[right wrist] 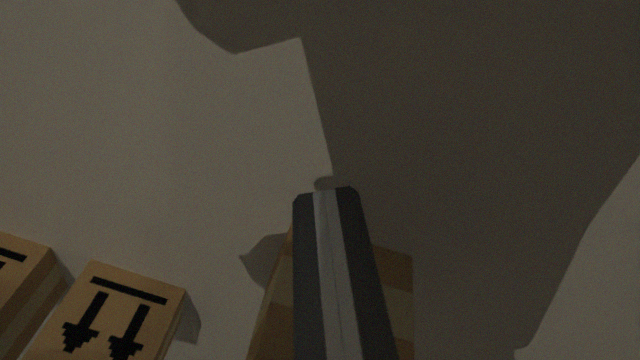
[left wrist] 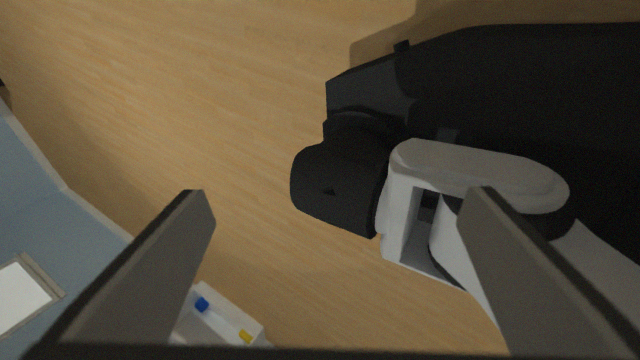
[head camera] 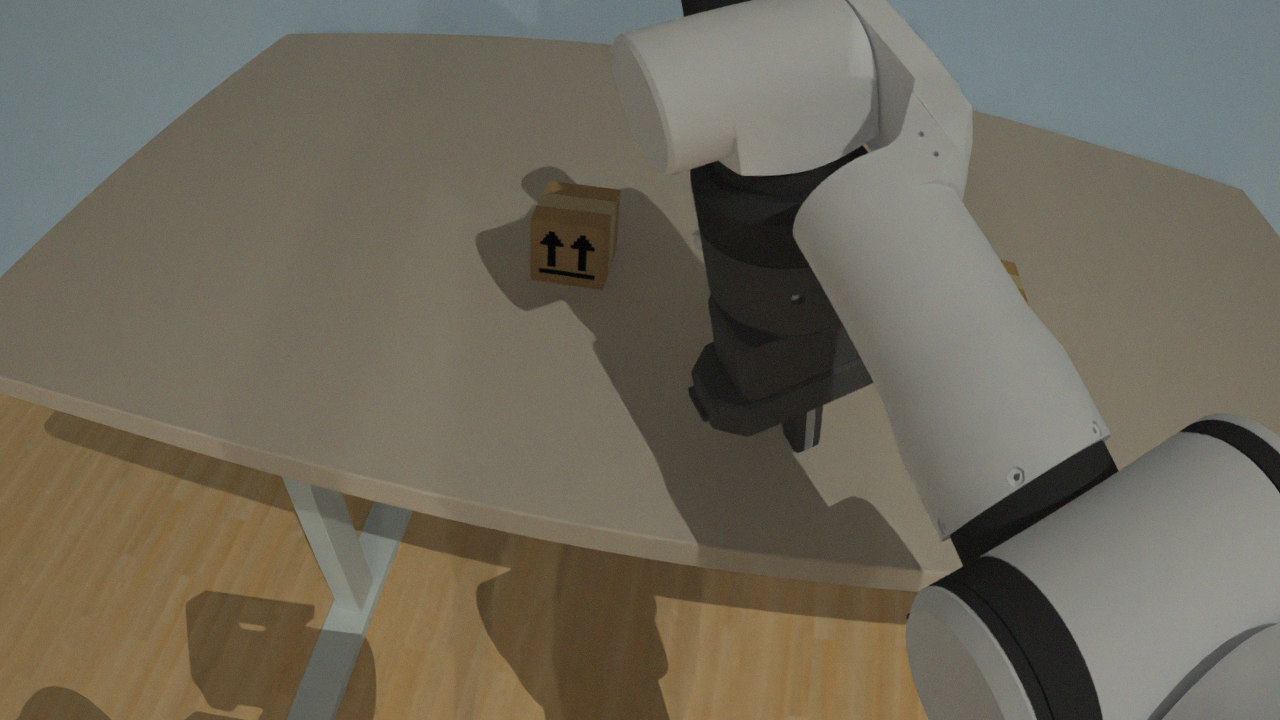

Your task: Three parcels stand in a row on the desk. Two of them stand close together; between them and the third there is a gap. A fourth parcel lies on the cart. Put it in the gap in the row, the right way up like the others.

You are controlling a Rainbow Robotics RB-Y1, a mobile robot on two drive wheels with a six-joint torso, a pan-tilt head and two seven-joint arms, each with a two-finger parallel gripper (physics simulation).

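Frame: origin at the robot's base, x left, y up, z ahead, level; metres.
Seen in the pictures: left gripper, fingertip midpoint: (left wrist: 331,205); right gripper, fingertip midpoint: (right wrist: 328,211) (head camera: 801,438).
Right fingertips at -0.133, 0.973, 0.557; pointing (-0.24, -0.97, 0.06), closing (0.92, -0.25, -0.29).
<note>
Offsets run from my right fingertips to a thing's top centre, as dx, dy, dz. "spot": to the spot under its first point. Level surfaces: height alone.
A cardboard parcel {+0.146, +0.035, +0.206} (head camera: 574,246) stands upright on the desk {dy -0.023} (head camera: 268,223) (right wrist: 150,125), its two arrows pointing up. A sliver of another parcel {-0.186, +0.035, +0.141} (head camera: 1014,273) shows beyond my arm. In the right wrist view, two parcels, one at the left edge {spot: -0.157, -0.012, +0.118} (right wrist: 27,260) and one beside it {spot: -0.118, +0.003, +0.123} (right wrist: 80,305), show arrow faces. Another parcel {spot: +0.036, -0.008, +0.045} (right wrist: 400,285) with a tape band lies partly behind my fingers; its arrows are hidden and I cannot tell which way up it is. My right gripper (head camera: 804,437) (right wrist: 328,211) is shut and empty over the desk. My left gripper (left wrist: 331,205) is open and empty, away from the parcels. The cart is not recognisable.
My right arm hides much of the desk's right half in the head view. The desk's front edge (head camera: 465,511) runs below the gripper. In the left wrist view, a white bin (left wrist: 227,312) with blue and yellow pieces and my dark base (left wrist: 525,85) show above the wooden floor.
</note>
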